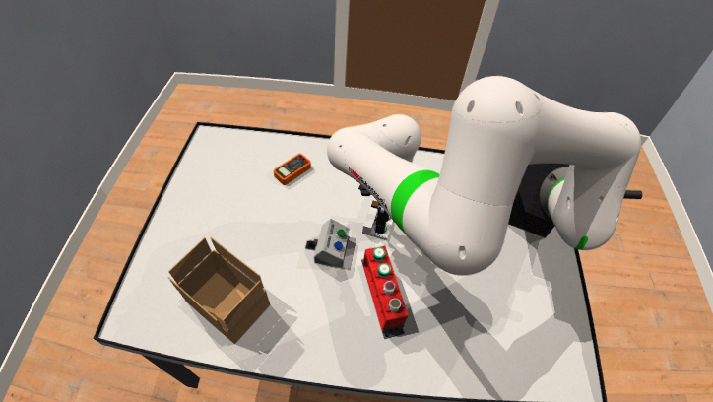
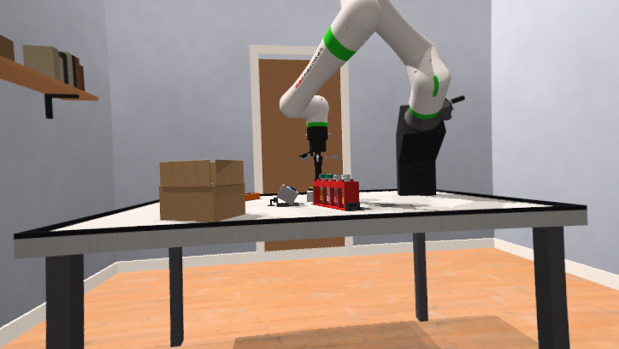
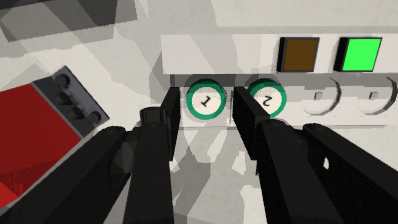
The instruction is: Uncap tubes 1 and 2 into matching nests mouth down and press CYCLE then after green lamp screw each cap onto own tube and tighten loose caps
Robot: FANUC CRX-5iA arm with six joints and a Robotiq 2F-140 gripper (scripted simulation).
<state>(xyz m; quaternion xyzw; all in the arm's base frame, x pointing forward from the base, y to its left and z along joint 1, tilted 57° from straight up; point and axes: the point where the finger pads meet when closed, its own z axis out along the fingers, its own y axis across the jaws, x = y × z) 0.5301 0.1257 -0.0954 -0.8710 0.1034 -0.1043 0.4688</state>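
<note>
The cap 1 is 40 mm below my hand. From my hand the other things lie so: cap 2: 50 mm to the right, 40 mm below, 10 mm behind; then cap 4: 160 mm to the left, 60 mm above, 10 mm behind; then green key: 110 mm ahead, 90 mm to the left, 10 mm above.
</note>
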